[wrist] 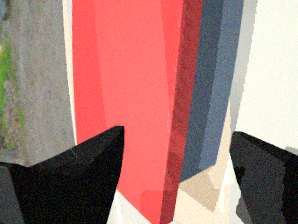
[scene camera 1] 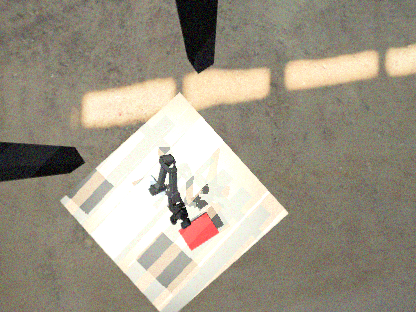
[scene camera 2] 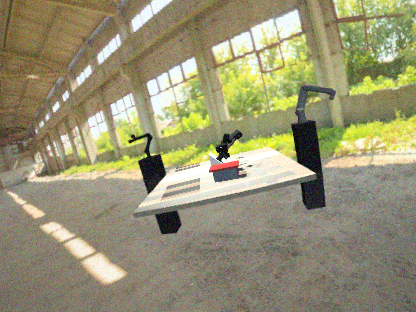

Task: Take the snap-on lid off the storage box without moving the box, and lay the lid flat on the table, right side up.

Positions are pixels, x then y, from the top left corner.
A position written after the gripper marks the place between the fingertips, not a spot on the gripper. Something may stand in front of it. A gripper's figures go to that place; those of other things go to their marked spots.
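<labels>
Gripper (wrist: 178, 138), 0.10 m from the lens. Red lid (wrist: 138, 71), 0.18 m from the lens.
</labels>
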